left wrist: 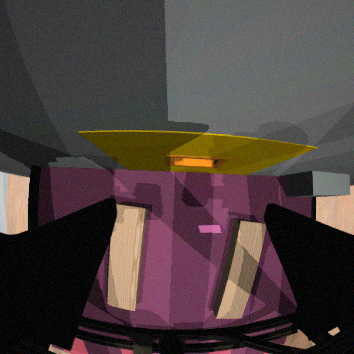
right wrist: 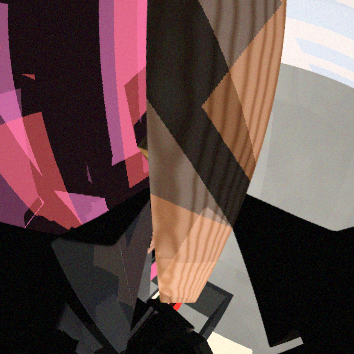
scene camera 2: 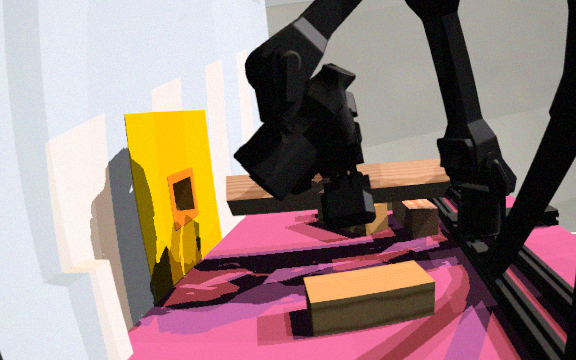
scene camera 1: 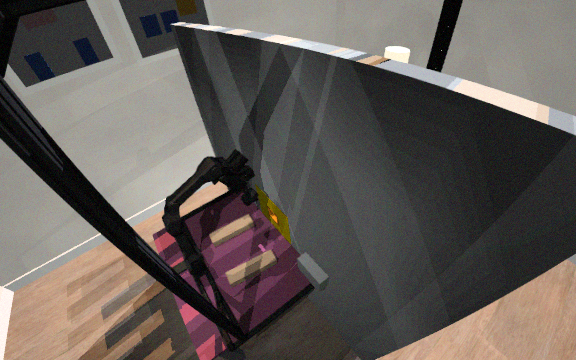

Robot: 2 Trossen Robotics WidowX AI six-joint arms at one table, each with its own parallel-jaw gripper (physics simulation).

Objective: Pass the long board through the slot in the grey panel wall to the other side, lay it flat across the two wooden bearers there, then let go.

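Seen in the pictures: left gripper, fingertip midpoint: [left wrist: 194, 210]; right gripper, fingertip midpoint: [right wrist: 191, 197] [scene camera 2: 352, 182]; left arm's base, origin of the base link: [left wrist: 171, 343] [scene camera 1: 199, 270]; right arm's base, origin of the base link: [scene camera 2: 483, 231].
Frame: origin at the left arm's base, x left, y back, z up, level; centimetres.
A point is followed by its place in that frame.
The long board [scene camera 2: 405, 175] @(x 2.6, y -80.3, z 8.7 cm) [right wrist: 170, 225] @(x 0.9, y -73.1, z 8.3 cm) is held nearly level above the pink mat, with one end toward the grey panel wall [scene camera 1: 375, 175] @(x -48.9, y -43.2, z 69.3 cm) [scene camera 2: 65, 65] @(x -25.5, y -48.3, z 26.5 cm) [left wrist: 260, 75] @(x -2.8, y -43.2, z 30.6 cm). My right gripper [scene camera 2: 347, 200] @(x 2.7, y -72.5, z 8.3 cm) [right wrist: 191, 197] @(x 2.7, y -72.5, z 8.3 cm) is shut on it, away from both ends. In scene camera 2 the board's left end shows to the right of the orange-rimmed slot [scene camera 2: 184, 215] @(x -2.8, y -48.3, z 6.3 cm) [scene camera 1: 273, 215] @(x -0.2, y -44.2, z 6.3 cm) [left wrist: 192, 162] @(x -2.0, y -43.5, z 6.3 cm), outside it. My left gripper [scene camera 1: 249, 196] @(x 0.2, y -36.4, z 27.8 cm) [left wrist: 194, 210] @(x 0.2, y -36.4, z 27.8 cm) is open and empty across the wall, above the two bearers. One bearer [scene camera 1: 232, 229] @(x 9.3, y -23.9, z 1.9 cm) [left wrist: 127, 257] @(x 9.7, y -24.8, z 1.9 cm) and the other bearer [scene camera 1: 251, 268] @(x -15.3, y -20.8, z 1.9 cm) [left wrist: 241, 270] @(x -14.0, y -22.2, z 1.9 cm) lie apart on the mat.
A yellow panel [scene camera 2: 165, 140] @(x -5.6, y -48.4, z 17.5 cm) [scene camera 1: 284, 227] @(x -11.6, y -43.2, z 9.5 cm) [left wrist: 145, 145] @(x 4.7, y -43.2, z 16.7 cm) surrounds the slot. On the board's side, a wooden block [scene camera 2: 370, 300] @(x -21.2, y -74.2, z 1.1 cm) lies in front and smaller blocks [scene camera 2: 421, 220] @(x 6.0, y -82.9, z 0.8 cm) lie behind. A grey block [scene camera 1: 312, 270] @(x -35.3, y -39.8, z 8.1 cm) [left wrist: 331, 184] @(x -33.6, y -40.5, z 8.1 cm) juts from the wall. Black rails [scene camera 2: 530, 285] @(x -16.2, y -93.3, z -1.3 cm) cross the right side.
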